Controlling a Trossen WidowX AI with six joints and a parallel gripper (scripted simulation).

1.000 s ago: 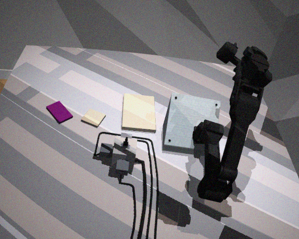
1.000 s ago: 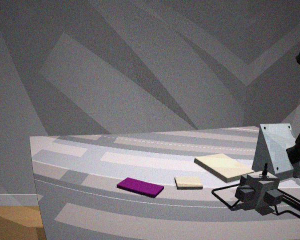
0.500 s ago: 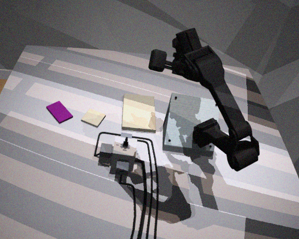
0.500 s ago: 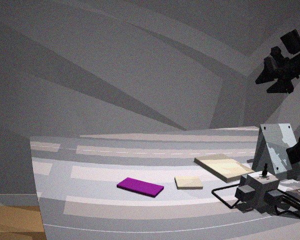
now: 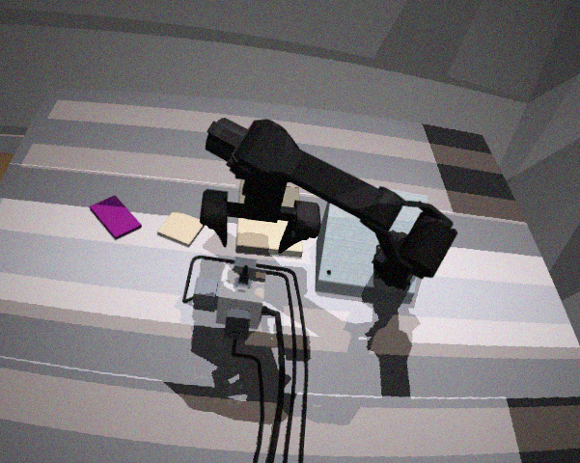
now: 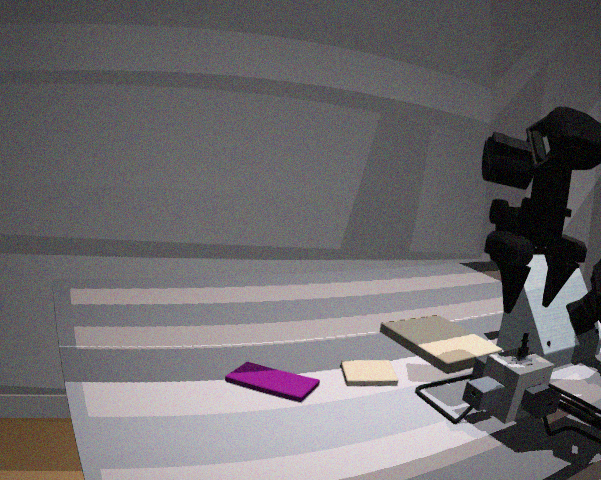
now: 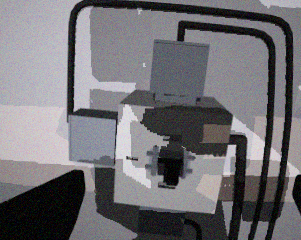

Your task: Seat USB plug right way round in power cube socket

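Now: the dark USB plug 5 cm below my gripper tip, 2 cm to the left of it and 1 cm ahead of it. Round my gripper tip: tan tile (17 cm to the right, 14 cm below, 13 cm ahead); purple card (28 cm ahead, 19 cm to the right, 14 cm below); tan board (23 cm to the right, 13 cm below, 5 cm behind).
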